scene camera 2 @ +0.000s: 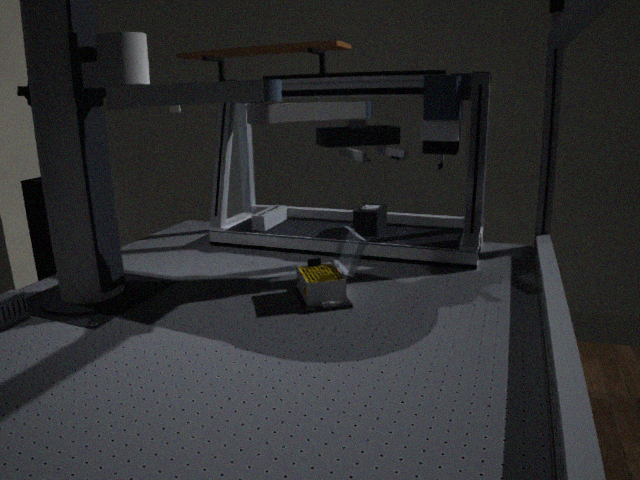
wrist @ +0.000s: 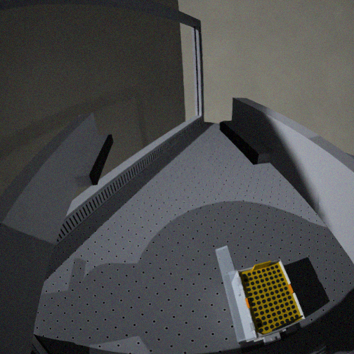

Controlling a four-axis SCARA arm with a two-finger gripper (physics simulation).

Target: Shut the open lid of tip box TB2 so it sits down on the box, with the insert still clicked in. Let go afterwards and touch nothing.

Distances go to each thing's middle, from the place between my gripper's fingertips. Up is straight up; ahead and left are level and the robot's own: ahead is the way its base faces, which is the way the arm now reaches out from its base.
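Scene:
The clear lid (scene camera 2: 351, 245) is 10 mm to the right of my hand and 80 mm behind it, and it is 210 mm below. As for the hanging head (scene camera 2: 430, 130), I find it 80 mm ahead of my hand, 310 mm to the left of it and 40 mm above it. The yellow insert (wrist: 272, 305) is 50 mm to the right of my hand, 140 mm behind it and 250 mm below it.

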